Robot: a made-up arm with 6 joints. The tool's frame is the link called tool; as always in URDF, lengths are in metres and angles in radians. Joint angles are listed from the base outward. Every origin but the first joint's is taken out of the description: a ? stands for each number. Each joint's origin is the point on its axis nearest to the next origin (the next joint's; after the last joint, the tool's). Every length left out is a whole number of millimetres.
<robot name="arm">
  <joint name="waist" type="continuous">
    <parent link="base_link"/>
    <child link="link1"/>
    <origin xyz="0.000 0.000 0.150" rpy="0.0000 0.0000 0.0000"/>
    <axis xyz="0 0 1"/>
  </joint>
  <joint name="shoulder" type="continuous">
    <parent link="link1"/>
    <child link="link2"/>
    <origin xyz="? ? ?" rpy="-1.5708 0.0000 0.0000"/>
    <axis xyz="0 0 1"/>
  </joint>
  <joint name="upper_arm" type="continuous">
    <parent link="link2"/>
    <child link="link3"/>
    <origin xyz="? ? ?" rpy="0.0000 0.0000 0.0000"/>
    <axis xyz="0 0 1"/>
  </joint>
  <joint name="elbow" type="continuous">
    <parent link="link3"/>
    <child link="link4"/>
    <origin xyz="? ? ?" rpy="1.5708 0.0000 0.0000"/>
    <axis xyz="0 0 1"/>
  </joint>
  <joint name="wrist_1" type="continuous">
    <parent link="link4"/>
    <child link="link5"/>
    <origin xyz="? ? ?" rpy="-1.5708 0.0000 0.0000"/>
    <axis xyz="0 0 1"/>
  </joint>
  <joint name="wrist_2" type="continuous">
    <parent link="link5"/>
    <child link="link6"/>
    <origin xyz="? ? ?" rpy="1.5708 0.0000 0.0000"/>
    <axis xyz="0 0 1"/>
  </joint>
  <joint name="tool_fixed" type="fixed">
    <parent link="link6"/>
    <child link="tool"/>
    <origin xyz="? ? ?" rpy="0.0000 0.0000 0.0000"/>
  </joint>
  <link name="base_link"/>
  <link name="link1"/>
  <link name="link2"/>
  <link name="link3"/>
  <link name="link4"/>
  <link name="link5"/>
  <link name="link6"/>
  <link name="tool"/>
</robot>
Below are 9 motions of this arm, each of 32 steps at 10 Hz.
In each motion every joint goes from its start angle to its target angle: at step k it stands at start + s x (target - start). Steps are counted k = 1, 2, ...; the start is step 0. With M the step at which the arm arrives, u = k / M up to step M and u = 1 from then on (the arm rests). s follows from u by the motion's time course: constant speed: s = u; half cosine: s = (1 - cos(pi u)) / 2; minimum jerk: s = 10 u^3 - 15 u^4 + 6 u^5.
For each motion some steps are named. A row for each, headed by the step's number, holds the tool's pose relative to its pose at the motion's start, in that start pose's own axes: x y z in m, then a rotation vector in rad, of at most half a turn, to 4 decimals.
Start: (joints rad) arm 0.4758 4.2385 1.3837 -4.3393 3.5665 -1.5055
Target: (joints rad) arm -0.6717 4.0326 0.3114 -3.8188 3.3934 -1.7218
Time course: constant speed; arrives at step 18
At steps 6, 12, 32:
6: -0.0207 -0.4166 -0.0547 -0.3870 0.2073 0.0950
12: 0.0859 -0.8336 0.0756 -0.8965 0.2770 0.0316
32: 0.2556 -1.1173 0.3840 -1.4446 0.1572 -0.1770

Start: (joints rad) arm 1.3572 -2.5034 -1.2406 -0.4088 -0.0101 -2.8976
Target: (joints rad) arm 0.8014 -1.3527 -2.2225 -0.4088 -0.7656 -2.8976
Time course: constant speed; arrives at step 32
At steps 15, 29, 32:
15: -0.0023 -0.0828 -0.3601 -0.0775 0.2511 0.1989
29: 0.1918 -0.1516 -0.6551 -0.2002 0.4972 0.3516
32: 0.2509 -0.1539 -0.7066 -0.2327 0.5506 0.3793

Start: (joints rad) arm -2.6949 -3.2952 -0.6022 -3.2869 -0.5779 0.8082
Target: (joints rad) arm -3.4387 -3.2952 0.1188 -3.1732 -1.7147 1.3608
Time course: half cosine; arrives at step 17
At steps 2, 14, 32:
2: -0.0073 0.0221 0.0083 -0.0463 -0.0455 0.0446
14: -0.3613 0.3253 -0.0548 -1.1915 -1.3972 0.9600
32: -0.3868 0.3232 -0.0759 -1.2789 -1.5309 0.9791

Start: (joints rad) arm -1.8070 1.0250 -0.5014 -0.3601 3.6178 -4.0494
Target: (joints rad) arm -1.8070 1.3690 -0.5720 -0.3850 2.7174 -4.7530
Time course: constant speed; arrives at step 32
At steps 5, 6, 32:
5: 0.0567 0.0430 -0.0079 -0.0898 0.0474 -0.1003
6: 0.0680 0.0516 -0.0093 -0.1085 0.0556 -0.1205
32: 0.3529 0.2787 -0.0231 -0.6567 0.1039 -0.6503

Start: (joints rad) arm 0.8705 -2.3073 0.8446 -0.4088 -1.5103 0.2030
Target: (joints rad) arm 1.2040 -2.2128 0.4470 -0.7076 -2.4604 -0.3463
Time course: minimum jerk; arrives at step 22
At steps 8, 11, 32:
8: -0.0423 -0.0810 -0.0112 -0.1137 -0.2646 -0.2465
11: -0.0867 -0.1518 -0.0335 -0.2176 -0.5195 -0.4591
32: -0.1854 -0.2879 -0.1075 -0.4191 -1.0624 -0.7850

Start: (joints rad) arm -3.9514 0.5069 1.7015 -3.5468 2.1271 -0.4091
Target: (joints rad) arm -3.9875 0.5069 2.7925 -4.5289 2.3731 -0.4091
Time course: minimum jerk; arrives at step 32
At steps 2, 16, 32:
2: 0.0007 -0.0004 -0.0011 0.0019 -0.0010 0.0019
16: 0.2274 -0.0569 -0.2022 0.3034 -0.2229 0.5313
32: 0.5297 -0.0298 -0.2538 0.2984 -0.4170 1.1940

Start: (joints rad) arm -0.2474 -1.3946 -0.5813 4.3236 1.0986 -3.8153
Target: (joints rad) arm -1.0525 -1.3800 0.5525 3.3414 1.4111 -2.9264
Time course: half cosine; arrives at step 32
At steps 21, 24, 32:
21: 0.0845 0.0231 -0.9044 -0.7868 0.5672 0.1996
24: 0.0288 -0.0096 -1.0433 -0.9327 0.7131 0.2834
32: -0.0629 -0.0669 -1.1978 -1.1071 0.9212 0.4001

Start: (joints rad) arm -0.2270 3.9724 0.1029 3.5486 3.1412 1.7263
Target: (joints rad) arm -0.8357 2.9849 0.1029 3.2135 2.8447 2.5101
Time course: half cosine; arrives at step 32
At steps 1, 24, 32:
1: -0.0019 0.0024 0.0002 0.0013 0.0018 0.0018
24: -0.2058 0.8290 0.4641 0.6497 0.2026 0.5073
32: -0.1304 0.9269 0.5847 0.7562 0.1412 0.5576

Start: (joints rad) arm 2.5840 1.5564 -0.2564 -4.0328 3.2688 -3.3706
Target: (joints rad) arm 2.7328 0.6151 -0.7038 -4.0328 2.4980 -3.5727
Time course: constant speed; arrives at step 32
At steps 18, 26, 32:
18: 0.6418 -0.3470 0.0864 -0.4951 -0.2721 -0.2125
26: 0.8722 -0.4828 0.2723 -0.6809 -0.4129 -0.3943
32: 1.0023 -0.5689 0.4575 -0.7959 -0.5265 -0.5606

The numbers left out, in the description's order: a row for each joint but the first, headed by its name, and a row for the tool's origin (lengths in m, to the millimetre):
shoulder: 0.000 0.031 0.000
upper_arm: 0.000 -0.686 0.000
elbow: 0.000 -0.579 0.000
wrist_1: 0.000 0.000 0.000
wrist_2: 0.000 -0.129 0.000
tool: 0.000 0.000 0.000

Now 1 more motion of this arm.
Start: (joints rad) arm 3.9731 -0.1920 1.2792 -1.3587 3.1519 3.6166
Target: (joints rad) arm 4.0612 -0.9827 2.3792 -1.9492 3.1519 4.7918
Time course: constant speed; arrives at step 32
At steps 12, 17, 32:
12: -0.0072 -0.0222 0.2046 -0.0790 0.0901 0.6489
17: -0.0118 -0.0493 0.2924 -0.0945 0.1448 0.9192
32: -0.0337 -0.1903 0.5486 -0.0551 0.3538 1.7238

